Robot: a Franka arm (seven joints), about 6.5 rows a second.
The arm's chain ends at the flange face. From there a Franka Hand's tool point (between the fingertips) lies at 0.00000 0.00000 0.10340 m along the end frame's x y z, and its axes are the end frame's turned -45 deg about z.
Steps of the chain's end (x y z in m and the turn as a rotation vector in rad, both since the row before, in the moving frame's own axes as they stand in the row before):
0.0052, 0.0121, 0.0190, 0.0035, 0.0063, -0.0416
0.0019, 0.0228, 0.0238, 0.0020, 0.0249, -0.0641
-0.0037, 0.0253, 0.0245, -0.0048, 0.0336, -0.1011
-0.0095, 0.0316, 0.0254, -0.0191, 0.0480, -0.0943
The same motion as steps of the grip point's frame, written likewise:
-0.0042, 0.0124, 0.0190, -0.0020, 0.0069, -0.0416
-0.0128, 0.0191, 0.0238, -0.0162, 0.0190, -0.0641
-0.0183, 0.0180, 0.0244, -0.0272, 0.0204, -0.1011
-0.0267, 0.0204, 0.0253, -0.0474, 0.0204, -0.0943

